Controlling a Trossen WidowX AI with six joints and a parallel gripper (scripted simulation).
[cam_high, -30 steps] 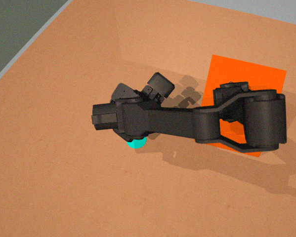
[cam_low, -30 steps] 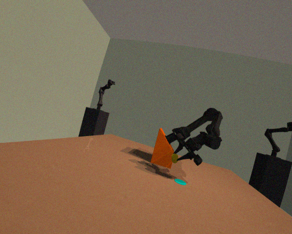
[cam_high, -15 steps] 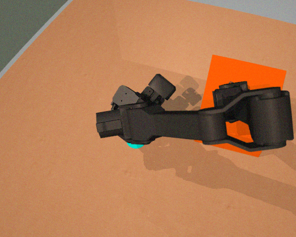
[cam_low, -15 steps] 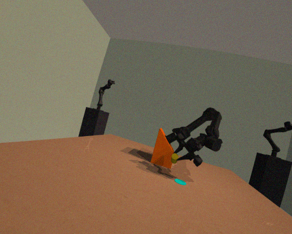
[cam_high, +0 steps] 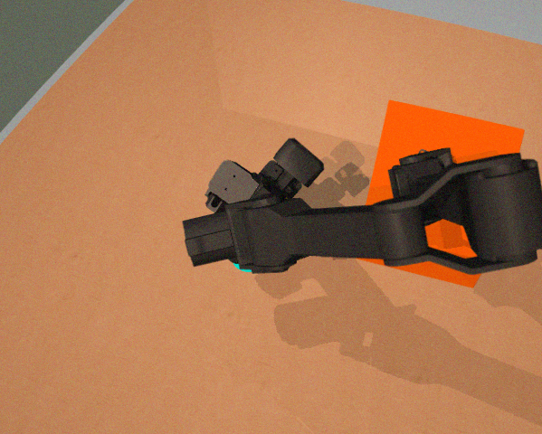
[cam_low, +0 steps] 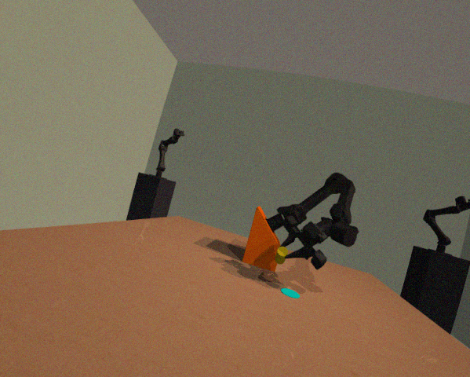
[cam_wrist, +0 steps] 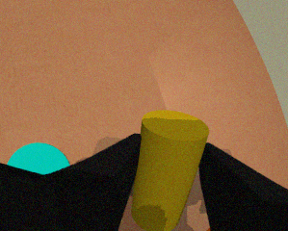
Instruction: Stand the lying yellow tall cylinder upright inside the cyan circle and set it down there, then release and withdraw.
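The cyan circle is 60 mm to the left of my gripper tip and 110 mm below it. Also, from my gripper tip: yellow tall cylinder (20 mm behind, 10 mm below).
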